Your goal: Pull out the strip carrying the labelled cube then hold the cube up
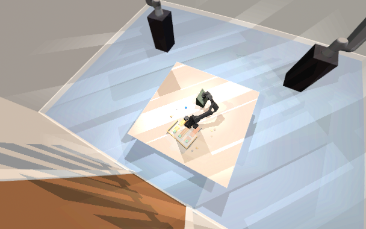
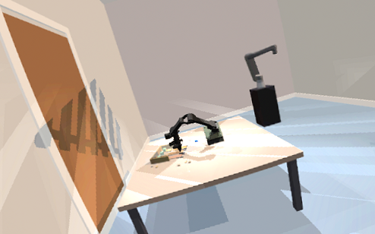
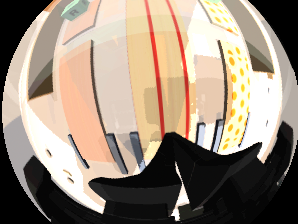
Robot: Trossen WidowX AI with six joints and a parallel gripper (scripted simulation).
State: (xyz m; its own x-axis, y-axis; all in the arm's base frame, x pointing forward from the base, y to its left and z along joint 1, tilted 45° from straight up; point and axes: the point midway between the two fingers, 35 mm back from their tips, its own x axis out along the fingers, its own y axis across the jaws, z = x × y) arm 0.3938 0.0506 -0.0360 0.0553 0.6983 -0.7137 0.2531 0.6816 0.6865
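Right now my gripper tip is 9 cm short of the long tan strip and 2 cm to the left of it. Round my gripper tip: blue piece (18 cm behind, 17 cm to the right); yellow dotted strip (10 cm to the right).
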